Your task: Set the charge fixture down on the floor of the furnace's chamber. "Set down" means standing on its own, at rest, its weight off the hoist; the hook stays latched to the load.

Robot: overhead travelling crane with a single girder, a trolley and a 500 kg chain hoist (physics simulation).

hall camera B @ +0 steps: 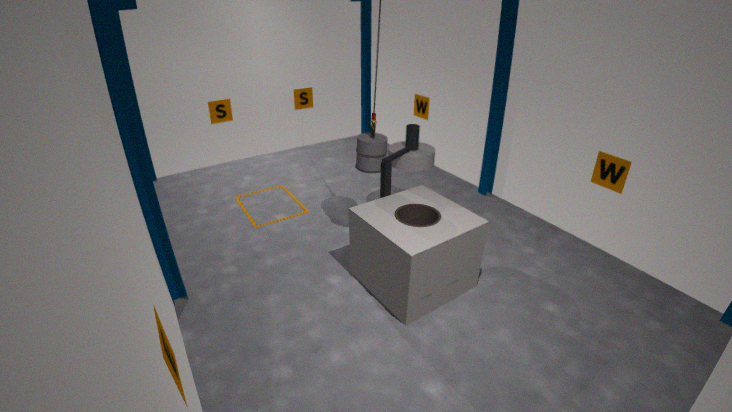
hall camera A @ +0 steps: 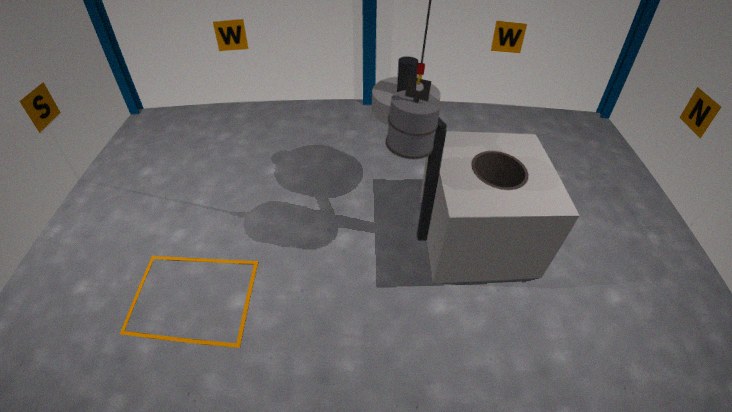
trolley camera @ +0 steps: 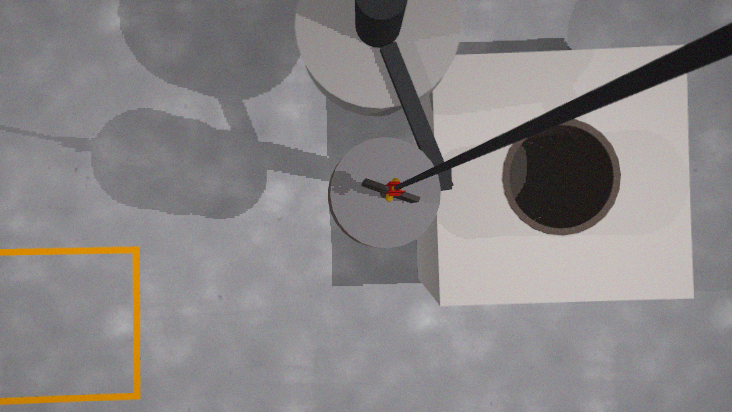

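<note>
The charge fixture (hall camera A: 412, 127) (hall camera B: 370, 159) (trolley camera: 368, 220), a grey drum with a bar on top, hangs upright above the floor. My gripper, the hook (hall camera A: 419, 79) (hall camera B: 373, 123) (trolley camera: 393, 189), is latched to that bar. The furnace (hall camera A: 496, 245) (hall camera B: 379, 261) (trolley camera: 563, 271) is a pale block with a round, dark chamber opening (hall camera A: 499, 171) (hall camera B: 417, 215) (trolley camera: 568, 179) in its top. The fixture hangs beside the furnace, left of the opening in the trolley view. The chamber floor is too dark to make out.
A black swing arm (hall camera A: 432, 184) (hall camera B: 385, 179) (trolley camera: 409, 102) stands at the furnace's side, close to the fixture in the trolley view. It carries a round grey lid (hall camera A: 381, 104) (hall camera B: 417, 159) (trolley camera: 327, 51) with a black cylinder (hall camera A: 407, 71) (hall camera B: 412, 136) (trolley camera: 379, 23). An orange rectangle (hall camera A: 248, 301) (hall camera B: 282, 219) (trolley camera: 136, 322) marks the floor.
</note>
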